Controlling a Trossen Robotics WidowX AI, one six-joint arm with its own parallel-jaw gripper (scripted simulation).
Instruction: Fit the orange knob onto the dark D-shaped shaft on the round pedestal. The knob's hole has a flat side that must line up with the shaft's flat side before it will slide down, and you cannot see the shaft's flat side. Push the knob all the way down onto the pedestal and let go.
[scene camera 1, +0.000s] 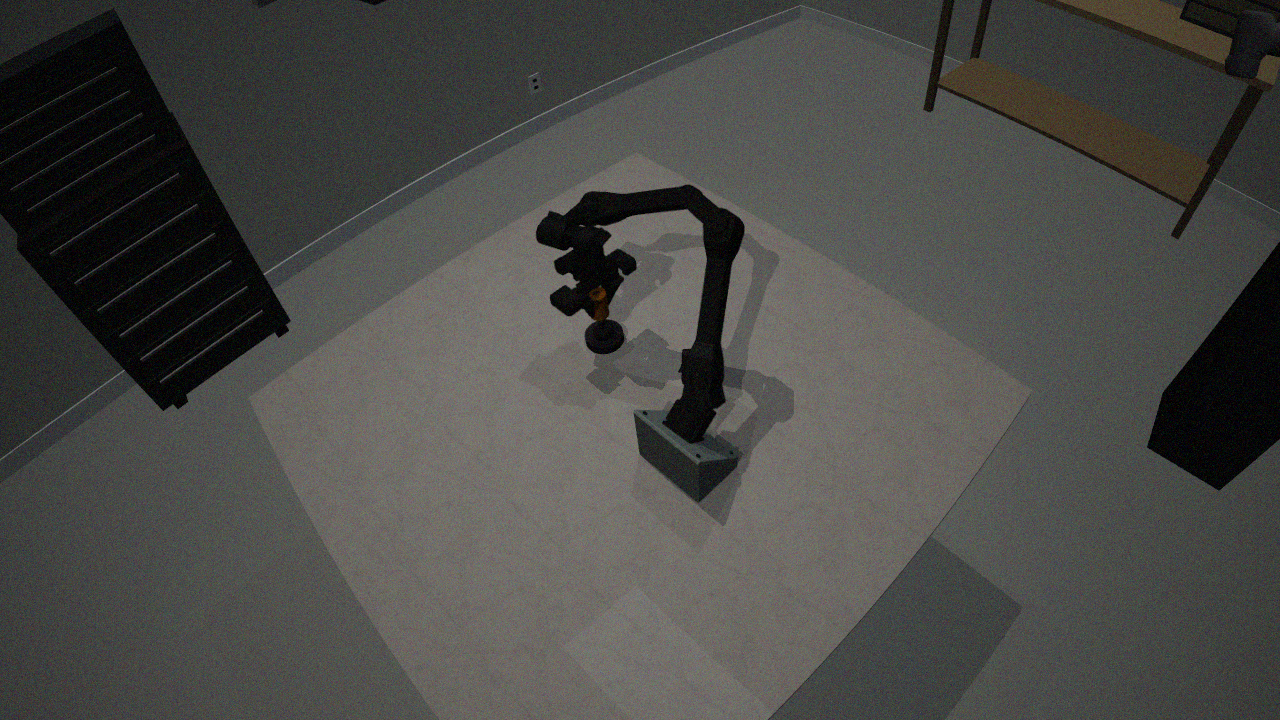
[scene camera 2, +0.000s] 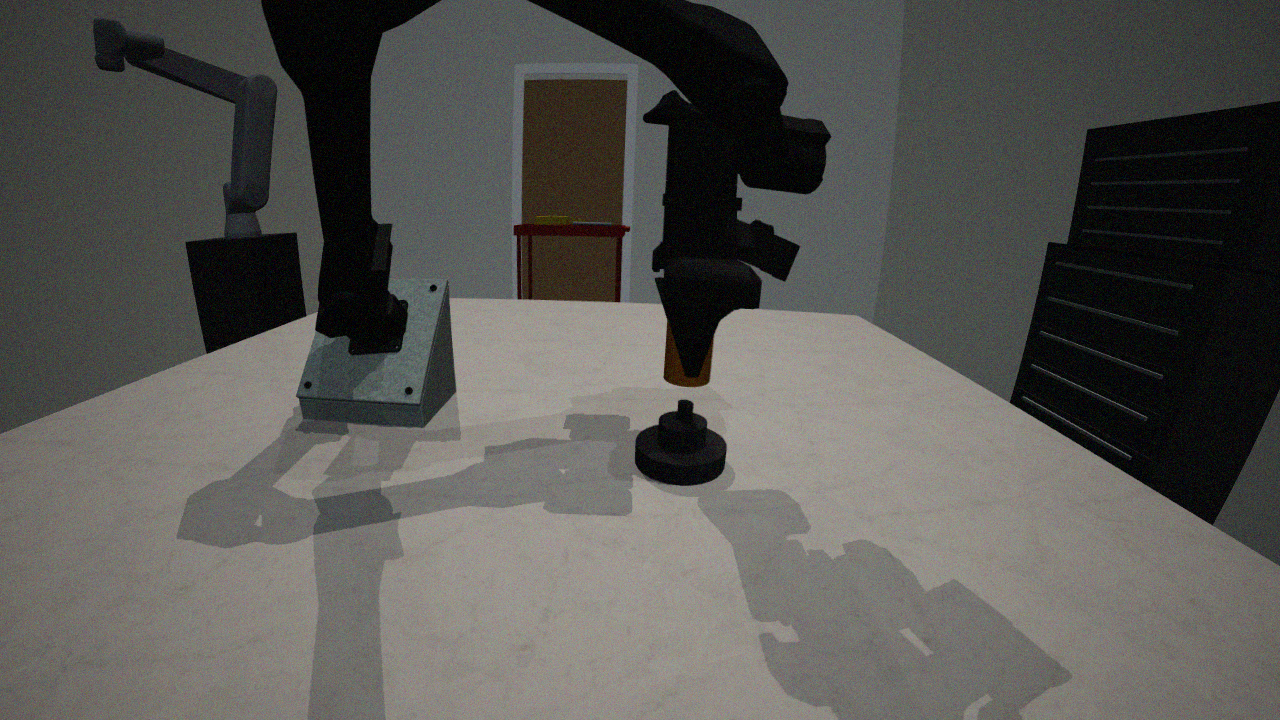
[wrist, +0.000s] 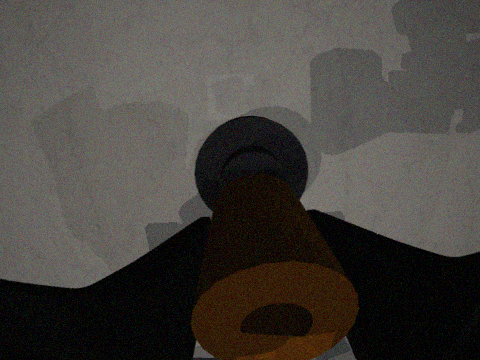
Observation:
The gripper carries an orange knob. Further things: a dark round pedestal.
The gripper is seen too in scene camera 1 and in the wrist view.

